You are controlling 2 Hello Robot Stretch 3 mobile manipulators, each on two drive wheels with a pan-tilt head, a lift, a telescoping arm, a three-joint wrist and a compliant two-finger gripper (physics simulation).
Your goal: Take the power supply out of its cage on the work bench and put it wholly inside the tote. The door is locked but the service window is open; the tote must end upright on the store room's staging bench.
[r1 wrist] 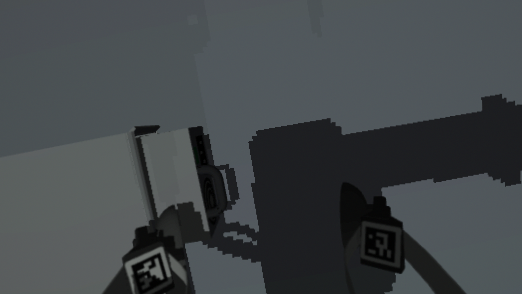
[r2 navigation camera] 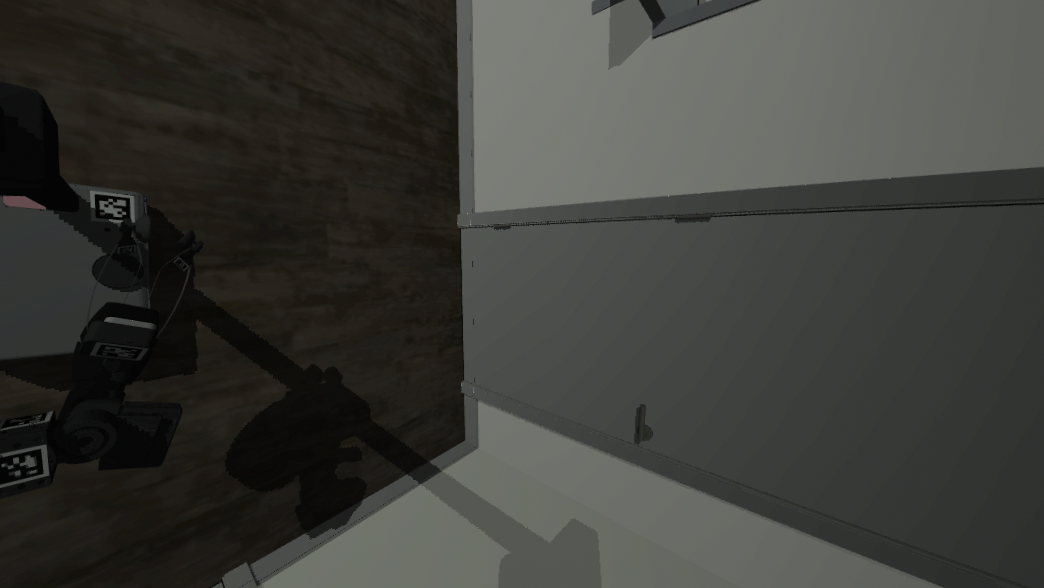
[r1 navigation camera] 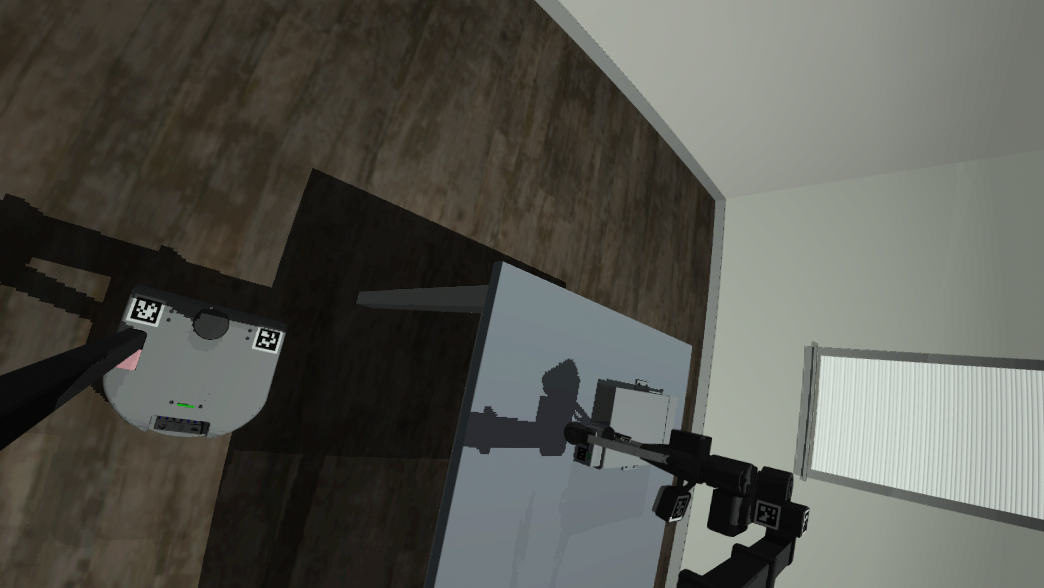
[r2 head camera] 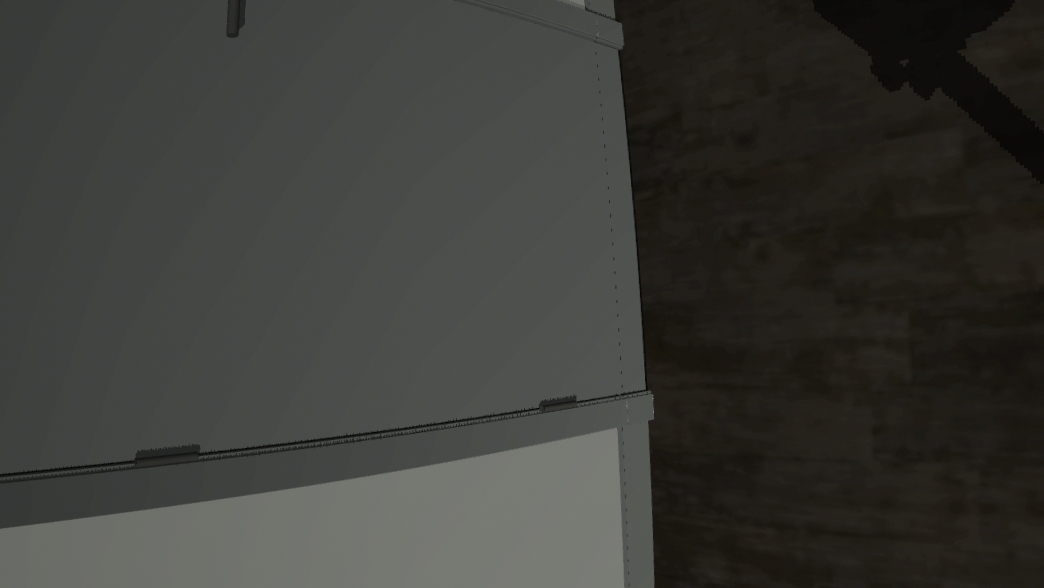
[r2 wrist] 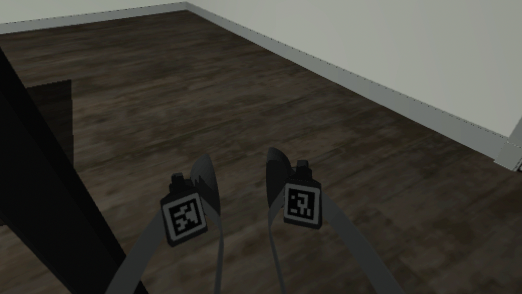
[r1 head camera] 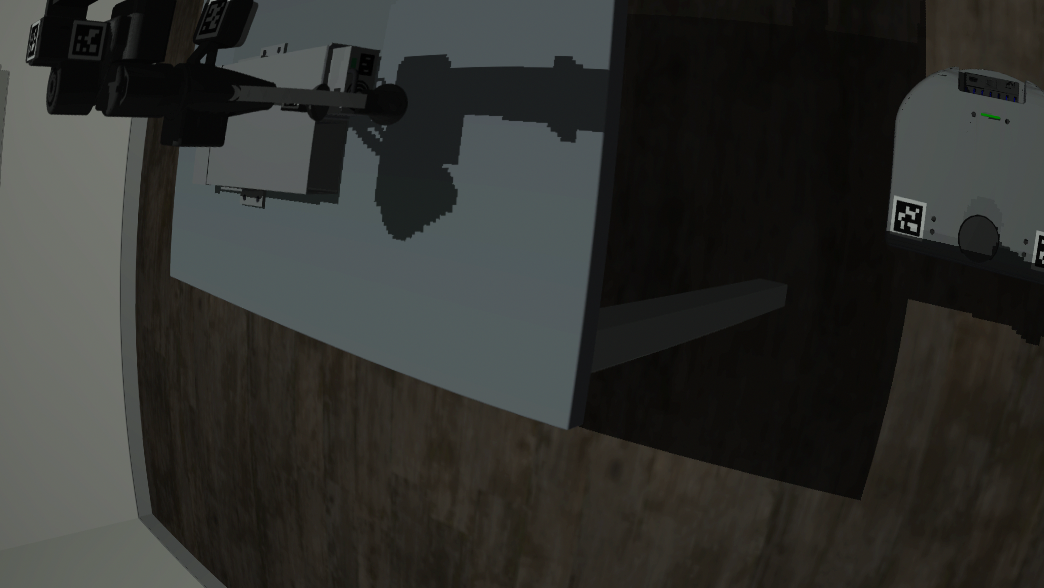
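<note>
The white power supply [r1 head camera: 341,67] [r1 wrist: 172,167] has a black front with a socket, fan grille and handle. Its front end sticks out of the pale cage [r1 head camera: 266,149] [r1 navigation camera: 639,412] [r1 wrist: 65,200] on the work bench [r1 head camera: 438,314] [r1 navigation camera: 511,511] [r1 wrist: 425,50]. The r1 gripper [r1 head camera: 353,104] [r1 navigation camera: 592,435] [r1 wrist: 261,212] is open and empty above the bench at this end; one fingertip overlaps the power supply's lower edge in the r1 wrist view, contact unclear. The r2 gripper [r2 navigation camera: 166,235] [r2 wrist: 242,182] is open and empty, its fingers moderately apart above the floor. The tote does not show.
The closed grey door [r2 head camera: 328,219] [r2 navigation camera: 730,314] with its handle [r2 navigation camera: 640,423] stands in front of r2. Part of a wall opening's frame [r2 navigation camera: 705,18] shows high beside it. r1's base [r1 head camera: 949,160] [r1 navigation camera: 204,379] stands near the bench leg [r1 head camera: 679,321] [r1 navigation camera: 423,298]. A blind-covered window [r1 navigation camera: 927,430] is beyond the bench.
</note>
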